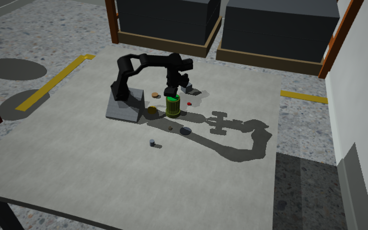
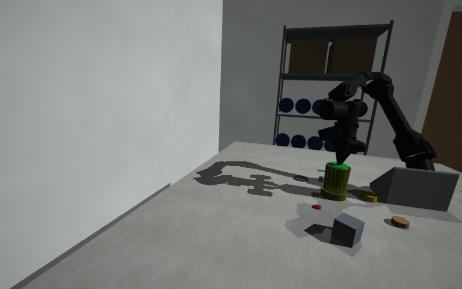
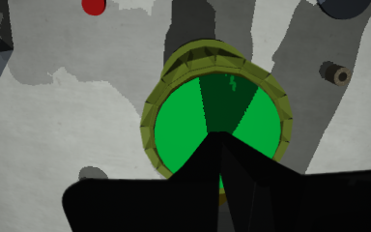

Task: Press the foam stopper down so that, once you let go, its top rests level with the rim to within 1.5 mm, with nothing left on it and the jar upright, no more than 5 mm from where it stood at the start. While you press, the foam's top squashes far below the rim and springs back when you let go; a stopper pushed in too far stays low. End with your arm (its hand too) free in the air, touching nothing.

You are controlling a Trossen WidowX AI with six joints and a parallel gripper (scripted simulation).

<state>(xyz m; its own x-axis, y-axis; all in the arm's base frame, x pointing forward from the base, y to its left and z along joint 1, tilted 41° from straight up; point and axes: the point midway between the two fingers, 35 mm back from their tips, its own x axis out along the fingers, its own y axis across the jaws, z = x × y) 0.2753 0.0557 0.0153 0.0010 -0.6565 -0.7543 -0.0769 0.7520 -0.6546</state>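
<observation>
Right now the green foam stopper is 5 cm below my hand. From my hand the other things lie so: yellow ring: 14 cm below, 12 cm behind, 1 cm to the right; then tiny brown piece: 15 cm below, 13 cm to the right, 2 cm ahead; then red disc: 15 cm below, 11 cm to the left, 7 cm ahead.
</observation>
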